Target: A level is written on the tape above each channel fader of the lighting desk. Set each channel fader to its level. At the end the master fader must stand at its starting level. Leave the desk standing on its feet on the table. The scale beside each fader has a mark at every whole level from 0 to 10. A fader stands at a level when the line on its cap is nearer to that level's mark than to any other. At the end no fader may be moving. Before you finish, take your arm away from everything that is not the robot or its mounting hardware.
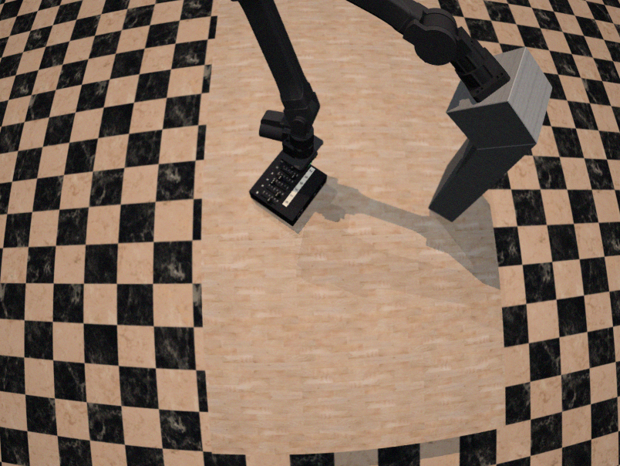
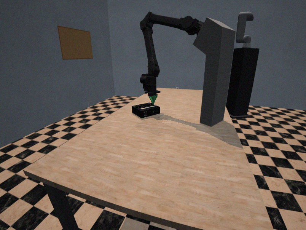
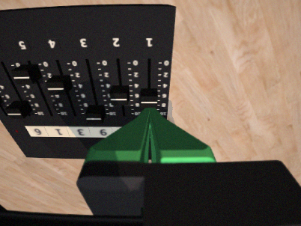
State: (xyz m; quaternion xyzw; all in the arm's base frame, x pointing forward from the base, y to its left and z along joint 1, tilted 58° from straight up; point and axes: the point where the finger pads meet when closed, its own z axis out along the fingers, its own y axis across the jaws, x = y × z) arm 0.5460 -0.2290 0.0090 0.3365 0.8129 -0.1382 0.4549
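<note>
Right now the channel 2 fader cap is 3 cm ahead of my hand. Also, from my hand: channel 3 fader cap: 4 cm ahead, 2 cm to the left; channel 4 fader cap: 7 cm ahead, 1 cm to the left; channel 5 fader cap: 9 cm ahead, 1 cm to the left.
</note>
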